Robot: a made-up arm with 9 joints. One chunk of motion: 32 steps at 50 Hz.
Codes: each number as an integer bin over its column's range. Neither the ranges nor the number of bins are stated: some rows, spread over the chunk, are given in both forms.
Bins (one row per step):
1: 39 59 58 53 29 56
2: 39 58 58 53 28 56
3: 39 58 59 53 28 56
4: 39 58 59 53 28 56
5: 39 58 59 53 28 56
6: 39 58 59 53 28 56
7: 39 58 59 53 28 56
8: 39 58 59 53 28 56
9: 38 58 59 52 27 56
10: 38 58 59 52 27 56
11: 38 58 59 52 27 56
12: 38 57 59 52 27 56
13: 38 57 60 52 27 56
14: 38 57 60 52 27 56
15: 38 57 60 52 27 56
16: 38 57 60 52 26 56
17: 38 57 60 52 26 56
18: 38 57 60 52 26 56
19: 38 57 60 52 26 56
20: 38 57 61 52 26 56
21: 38 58 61 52 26 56
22: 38 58 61 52 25 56
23: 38 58 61 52 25 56
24: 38 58 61 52 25 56
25: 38 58 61 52 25 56
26: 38 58 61 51 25 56
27: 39 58 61 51 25 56
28: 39 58 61 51 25 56
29: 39 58 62 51 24 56
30: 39 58 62 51 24 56
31: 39 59 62 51 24 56
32: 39 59 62 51 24 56
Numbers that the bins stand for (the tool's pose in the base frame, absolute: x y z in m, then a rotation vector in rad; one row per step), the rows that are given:
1: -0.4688 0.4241 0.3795 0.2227 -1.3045 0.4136
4: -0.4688 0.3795 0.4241 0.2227 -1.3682 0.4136
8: -0.4688 0.3795 0.4241 0.2227 -1.3682 0.4136
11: -0.5134 0.3795 0.4241 0.1591 -1.4318 0.4136
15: -0.5134 0.3348 0.4688 0.1591 -1.4318 0.4136
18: -0.5134 0.3348 0.4688 0.1591 -1.4955 0.4136
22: -0.5134 0.3795 0.5134 0.1591 -1.5591 0.4136
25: -0.5134 0.3795 0.5134 0.1591 -1.5591 0.4136
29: -0.4688 0.3795 0.5581 0.0955 -1.6227 0.4136
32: -0.4688 0.4241 0.5581 0.0955 -1.6227 0.4136
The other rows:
2: -0.4688 0.3795 0.3795 0.2227 -1.3682 0.4136
3: -0.4688 0.3795 0.4241 0.2227 -1.3682 0.4136
5: -0.4688 0.3795 0.4241 0.2227 -1.3682 0.4136
6: -0.4688 0.3795 0.4241 0.2227 -1.3682 0.4136
7: -0.4688 0.3795 0.4241 0.2227 -1.3682 0.4136
9: -0.5134 0.3795 0.4241 0.1591 -1.4318 0.4136
10: -0.5134 0.3795 0.4241 0.1591 -1.4318 0.4136
12: -0.5134 0.3348 0.4241 0.1591 -1.4318 0.4136
13: -0.5134 0.3348 0.4688 0.1591 -1.4318 0.4136
14: -0.5134 0.3348 0.4688 0.1591 -1.4318 0.4136
16: -0.5134 0.3348 0.4688 0.1591 -1.4955 0.4136
17: -0.5134 0.3348 0.4688 0.1591 -1.4955 0.4136
19: -0.5134 0.3348 0.4688 0.1591 -1.4955 0.4136
20: -0.5134 0.3348 0.5134 0.1591 -1.4955 0.4136
21: -0.5134 0.3795 0.5134 0.1591 -1.4955 0.4136
23: -0.5134 0.3795 0.5134 0.1591 -1.5591 0.4136
24: -0.5134 0.3795 0.5134 0.1591 -1.5591 0.4136
26: -0.5134 0.3795 0.5134 0.0955 -1.5591 0.4136
27: -0.4688 0.3795 0.5134 0.0955 -1.5591 0.4136
28: -0.4688 0.3795 0.5134 0.0955 -1.5591 0.4136
30: -0.4688 0.3795 0.5581 0.0955 -1.6227 0.4136
31: -0.4688 0.4241 0.5581 0.0955 -1.6227 0.4136

